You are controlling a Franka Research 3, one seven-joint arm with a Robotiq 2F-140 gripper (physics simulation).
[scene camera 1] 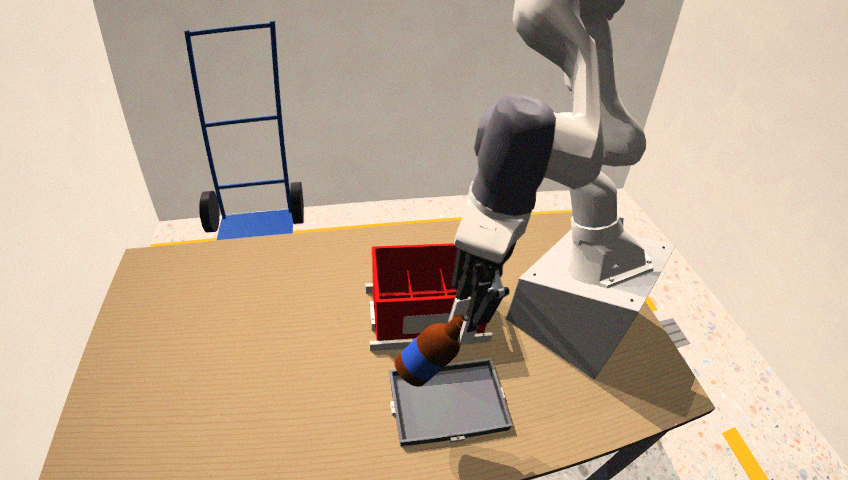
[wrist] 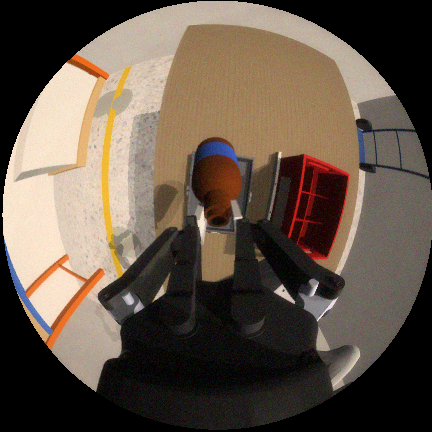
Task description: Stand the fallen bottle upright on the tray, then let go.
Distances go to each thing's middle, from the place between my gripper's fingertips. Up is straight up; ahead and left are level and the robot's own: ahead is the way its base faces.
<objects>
Now: the brown bottle (scene camera 1: 437, 345) 5 cm ahead of my hand, 1 cm to the left of it and 4 cm below it. From my hand the other things lie so: grey tray (scene camera 1: 453, 401) (1 cm behind, 1 cm to the right, 29 cm below).
</objects>
